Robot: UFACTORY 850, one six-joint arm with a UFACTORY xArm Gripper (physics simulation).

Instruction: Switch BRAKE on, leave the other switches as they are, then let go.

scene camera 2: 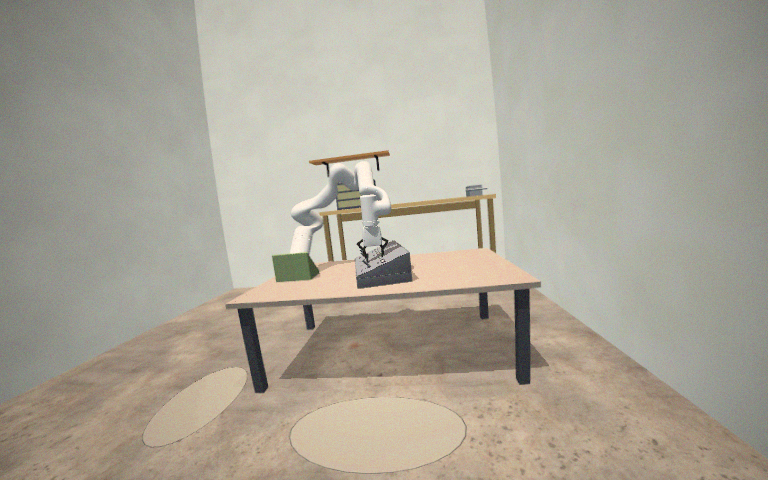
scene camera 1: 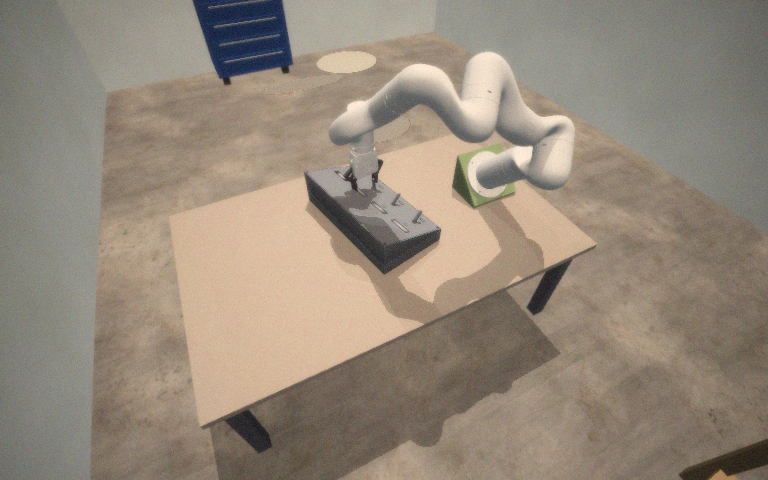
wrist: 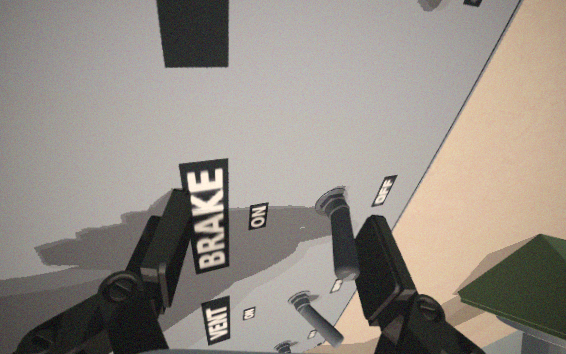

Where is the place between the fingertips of the gripper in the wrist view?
278,223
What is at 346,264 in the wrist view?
A brake lever.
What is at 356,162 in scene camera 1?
The gripper.
